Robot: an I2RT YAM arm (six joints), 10 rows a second.
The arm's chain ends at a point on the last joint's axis. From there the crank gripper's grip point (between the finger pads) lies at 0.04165 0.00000 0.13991 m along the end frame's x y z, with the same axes.
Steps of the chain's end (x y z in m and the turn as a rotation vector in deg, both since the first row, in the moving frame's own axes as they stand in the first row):
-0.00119 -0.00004 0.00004 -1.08 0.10 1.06
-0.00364 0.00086 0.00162 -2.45 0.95 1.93
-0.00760 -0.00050 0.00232 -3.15 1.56 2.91
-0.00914 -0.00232 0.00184 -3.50 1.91 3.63
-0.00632 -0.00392 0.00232 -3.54 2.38 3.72
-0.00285 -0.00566 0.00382 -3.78 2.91 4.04
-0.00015 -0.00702 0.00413 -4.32 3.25 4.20
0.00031 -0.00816 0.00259 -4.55 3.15 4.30
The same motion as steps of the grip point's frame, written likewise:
-0.00098 0.00337 -0.00007 -1.08 0.10 1.06
-0.00145 0.00827 0.00075 -2.45 0.95 1.93
-0.00406 0.00936 0.00087 -3.15 1.56 2.91
-0.00486 0.00895 0.00003 -3.50 1.91 3.63
-0.00092 0.00755 0.00012 -3.54 2.38 3.72
0.00376 0.00666 0.00113 -3.78 2.91 4.04
0.00720 0.00675 0.00104 -4.32 3.25 4.20
0.00739 0.00624 -0.00047 -4.55 3.15 4.30

